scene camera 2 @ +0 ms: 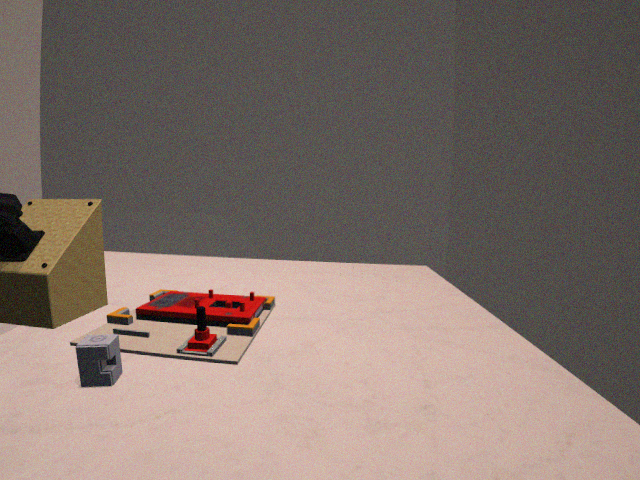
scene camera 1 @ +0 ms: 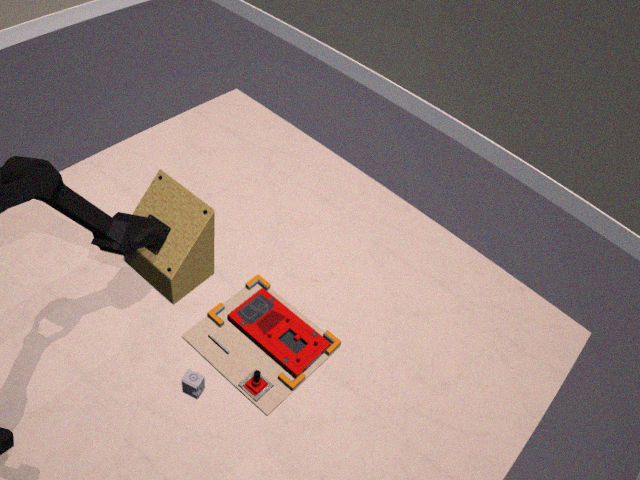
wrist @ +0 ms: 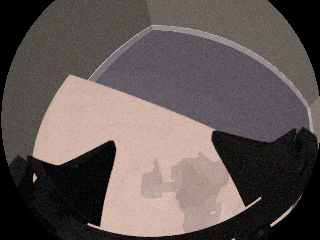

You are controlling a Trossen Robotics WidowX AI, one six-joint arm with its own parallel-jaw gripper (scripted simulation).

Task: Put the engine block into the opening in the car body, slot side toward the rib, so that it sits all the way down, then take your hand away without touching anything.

Labels:
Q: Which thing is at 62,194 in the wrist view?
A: My gripper.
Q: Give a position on a red car body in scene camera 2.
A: At 179,307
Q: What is my gripper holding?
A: Nothing.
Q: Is my gripper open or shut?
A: Open.

